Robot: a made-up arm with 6 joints.
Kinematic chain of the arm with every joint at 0, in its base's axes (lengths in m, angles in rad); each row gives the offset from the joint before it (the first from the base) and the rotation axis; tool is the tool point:
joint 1: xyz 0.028 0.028 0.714 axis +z
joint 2: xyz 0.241 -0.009 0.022 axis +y
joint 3: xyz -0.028 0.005 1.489 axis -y
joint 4: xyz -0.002 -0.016 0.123 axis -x
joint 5: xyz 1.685 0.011 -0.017 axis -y
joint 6: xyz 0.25 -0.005 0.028 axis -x
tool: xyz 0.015 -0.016 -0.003
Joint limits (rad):
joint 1: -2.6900..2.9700
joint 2: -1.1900..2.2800
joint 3: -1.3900..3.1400
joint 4: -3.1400..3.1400
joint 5: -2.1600..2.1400
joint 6: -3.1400..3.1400
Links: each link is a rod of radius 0.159 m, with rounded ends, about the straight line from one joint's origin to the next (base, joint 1, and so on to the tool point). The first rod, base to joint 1, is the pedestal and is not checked.
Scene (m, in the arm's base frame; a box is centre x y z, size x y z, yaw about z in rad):
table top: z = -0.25
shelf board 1: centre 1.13 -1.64 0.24 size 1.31 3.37 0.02 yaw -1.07
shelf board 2: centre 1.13 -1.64 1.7 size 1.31 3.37 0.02 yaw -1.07
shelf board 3: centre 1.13 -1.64 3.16 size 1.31 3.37 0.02 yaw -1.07
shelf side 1: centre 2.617 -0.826 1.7 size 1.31 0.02 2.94 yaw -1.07
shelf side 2: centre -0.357 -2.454 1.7 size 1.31 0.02 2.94 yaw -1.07
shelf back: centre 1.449 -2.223 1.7 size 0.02 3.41 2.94 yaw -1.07
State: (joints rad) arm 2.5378 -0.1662 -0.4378 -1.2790 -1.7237 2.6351
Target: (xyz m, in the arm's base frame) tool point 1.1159 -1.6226 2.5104
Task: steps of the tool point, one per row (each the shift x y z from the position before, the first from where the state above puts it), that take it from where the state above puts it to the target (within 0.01 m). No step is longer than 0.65 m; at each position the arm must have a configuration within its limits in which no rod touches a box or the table.
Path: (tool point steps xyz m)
1: -0.0799 0.0605 0.5966
2: 0.0855 -0.0529 0.5614
3: 0.2301 -0.1544 0.4597
4: 0.3366 -0.2316 0.3039
5: 0.3928 -0.2745 0.1134
6: 0.3935 -0.2781 -0.0884
7: 0.3397 -0.2419 -0.2776
8: 0.2388 -0.1699 -0.4315
9: 0.1052 -0.0718 -0.5328
10: 0.2166 -0.2825 0.0956
11: 0.1770 -0.3188 -0.0010
12: 0.1171 -0.3316 -0.0945

